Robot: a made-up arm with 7 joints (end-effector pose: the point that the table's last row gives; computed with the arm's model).
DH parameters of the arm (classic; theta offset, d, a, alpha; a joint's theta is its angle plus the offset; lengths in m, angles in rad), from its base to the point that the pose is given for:
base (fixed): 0 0.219 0.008 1.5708
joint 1: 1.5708 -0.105 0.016 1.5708
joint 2: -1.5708 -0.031 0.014 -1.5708
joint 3: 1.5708 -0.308 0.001 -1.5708
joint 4: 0 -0.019 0.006 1.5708
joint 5: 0 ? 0.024 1.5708
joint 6: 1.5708 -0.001 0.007 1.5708
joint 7: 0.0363 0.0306 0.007 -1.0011
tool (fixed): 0.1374 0.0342 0 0
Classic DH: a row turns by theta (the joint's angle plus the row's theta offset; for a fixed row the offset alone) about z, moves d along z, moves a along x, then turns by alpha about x.
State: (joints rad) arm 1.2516 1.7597 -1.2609 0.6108 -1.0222 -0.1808 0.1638
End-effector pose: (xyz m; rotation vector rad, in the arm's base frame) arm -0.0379 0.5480 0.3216 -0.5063 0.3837 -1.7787
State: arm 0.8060 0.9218 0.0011 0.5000 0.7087 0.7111 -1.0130
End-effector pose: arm 0.1519 0.4421 0.0500 0.9099 -1.3015 -0.5155
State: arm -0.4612 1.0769 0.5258 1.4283 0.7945 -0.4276 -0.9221
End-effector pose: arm 0.0391 0.4820 0.0611 1.5701 -2.0510 -1.4216
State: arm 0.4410 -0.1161 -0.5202 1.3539 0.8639 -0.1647 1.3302
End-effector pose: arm 0.2572 -0.0311 -0.0795 1.2650 1.2455 0.1475
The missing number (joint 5, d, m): -0.154
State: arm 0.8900 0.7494 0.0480 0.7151 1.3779 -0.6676 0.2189
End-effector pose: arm 0.3101 0.4112 0.0412 -1.0534 2.2052 0.4251
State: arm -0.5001 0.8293 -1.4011 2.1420 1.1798 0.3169 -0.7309
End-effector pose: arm -0.1511 0.2454 0.0157 -1.5559 -1.3101 -0.3852
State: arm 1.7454 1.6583 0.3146 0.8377 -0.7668 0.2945 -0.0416
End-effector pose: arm -0.1597 0.5116 0.1982 1.9502 -0.8937 -0.9244
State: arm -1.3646 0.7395 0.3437 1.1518 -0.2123 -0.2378 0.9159
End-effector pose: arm -0.2085 0.4849 0.0959 -1.8550 -0.8516 -0.7878
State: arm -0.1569 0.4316 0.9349 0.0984 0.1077 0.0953 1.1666
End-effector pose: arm -0.1500 0.2855 -0.1927 -0.5314 -2.3759 0.1375
